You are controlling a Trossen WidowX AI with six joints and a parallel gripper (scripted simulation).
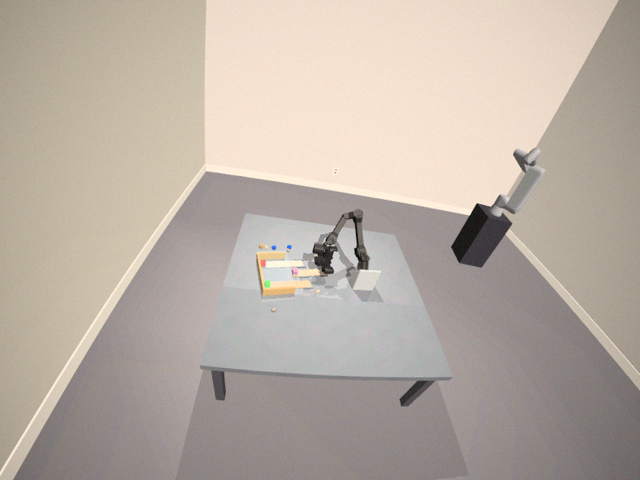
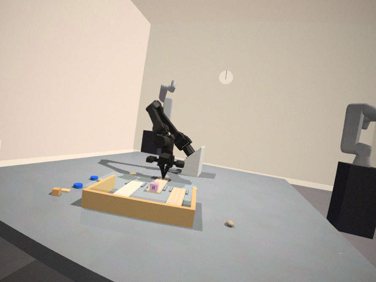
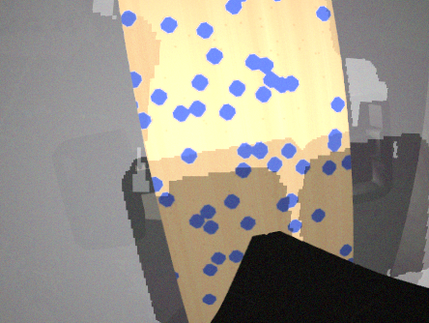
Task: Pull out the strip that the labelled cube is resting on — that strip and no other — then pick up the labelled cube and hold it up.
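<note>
My gripper tip is 90 mm short of the dotted strip and 30 mm to the right of it. The rest, counted from my gripper tip: small orange block 450 mm ahead, 130 mm to the right.
</note>
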